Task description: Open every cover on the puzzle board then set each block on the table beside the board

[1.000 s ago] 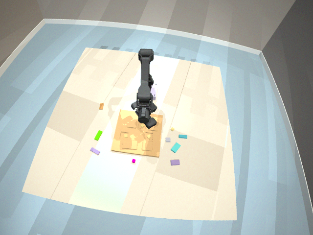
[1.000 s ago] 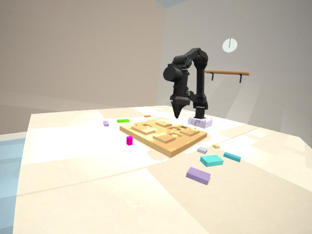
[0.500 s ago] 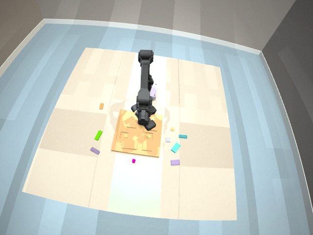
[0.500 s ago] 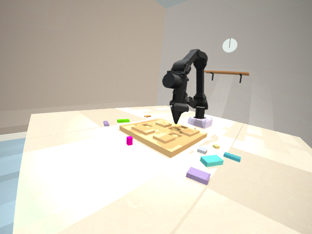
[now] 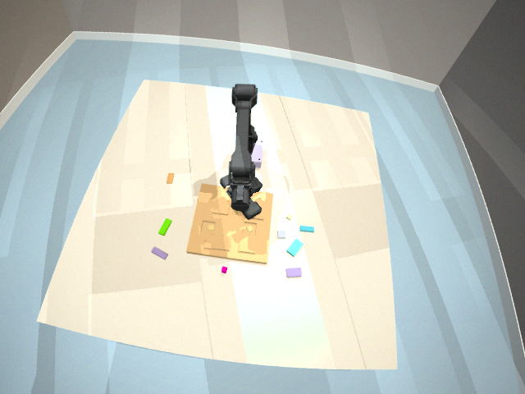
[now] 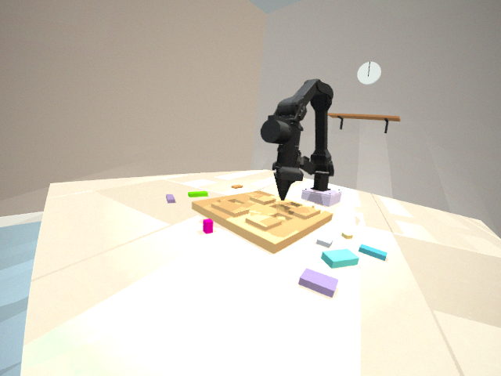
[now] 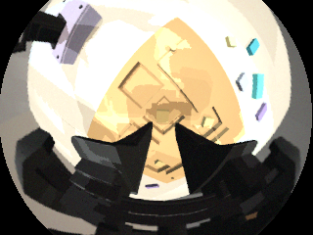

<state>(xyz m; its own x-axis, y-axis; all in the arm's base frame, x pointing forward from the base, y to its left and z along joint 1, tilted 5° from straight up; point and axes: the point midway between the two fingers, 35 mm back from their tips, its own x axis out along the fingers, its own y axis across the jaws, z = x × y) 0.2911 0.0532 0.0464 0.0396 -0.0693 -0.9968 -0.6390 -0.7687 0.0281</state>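
Now: gripper tip 6 cm short of the tan puzzle board and 3 cm above it. The rest, counted from my gripper tip: cyan block 25 cm to the left, 9 cm ahead, 4 cm below; grey cube 19 cm to the left, 5 cm ahead, 4 cm below; magenta block 24 cm ahead, 3 cm below, 1 cm to the left.
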